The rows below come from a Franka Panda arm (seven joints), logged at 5 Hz.
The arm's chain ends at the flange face. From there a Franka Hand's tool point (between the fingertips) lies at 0.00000 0.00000 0.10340 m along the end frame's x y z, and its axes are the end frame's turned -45 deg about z.
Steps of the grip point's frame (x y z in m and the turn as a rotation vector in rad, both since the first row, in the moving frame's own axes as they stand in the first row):
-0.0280 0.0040 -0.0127 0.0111 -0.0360 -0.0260
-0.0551 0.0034 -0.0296 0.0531 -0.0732 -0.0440
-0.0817 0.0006 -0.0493 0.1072 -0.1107 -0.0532
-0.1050 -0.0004 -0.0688 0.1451 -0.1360 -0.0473
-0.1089 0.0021 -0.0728 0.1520 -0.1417 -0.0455
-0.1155 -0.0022 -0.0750 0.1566 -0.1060 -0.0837
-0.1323 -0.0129 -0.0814 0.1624 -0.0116 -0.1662
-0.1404 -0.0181 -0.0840 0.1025 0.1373 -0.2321
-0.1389 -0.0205 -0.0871 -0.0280 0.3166 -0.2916
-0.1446 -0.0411 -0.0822 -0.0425 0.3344 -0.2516
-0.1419 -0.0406 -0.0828 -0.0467 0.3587 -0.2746
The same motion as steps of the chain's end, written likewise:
-0.0136 0.0208 -0.0126 -0.0176 -0.0333 -0.0260
-0.0274 0.0397 -0.0292 -0.0142 -0.0893 -0.0440
-0.0415 0.0575 -0.0481 -0.0025 -0.1541 -0.0532
-0.0541 0.0741 -0.0668 0.0064 -0.1988 -0.0473
-0.0542 0.0787 -0.0706 0.0073 -0.2077 -0.0455
-0.0640 0.0830 -0.0732 0.0358 -0.1857 -0.0837
-0.0892 0.0943 -0.0800 0.1066 -0.1230 -0.1662
-0.1126 0.1041 -0.0825 0.1696 0.0246 -0.2321
-0.1341 0.1078 -0.0820 0.2041 0.2437 -0.2916
-0.1554 0.0973 -0.0764 0.2064 0.2665 -0.2516
-0.1546 0.0977 -0.0762 0.2206 0.2867 -0.2746

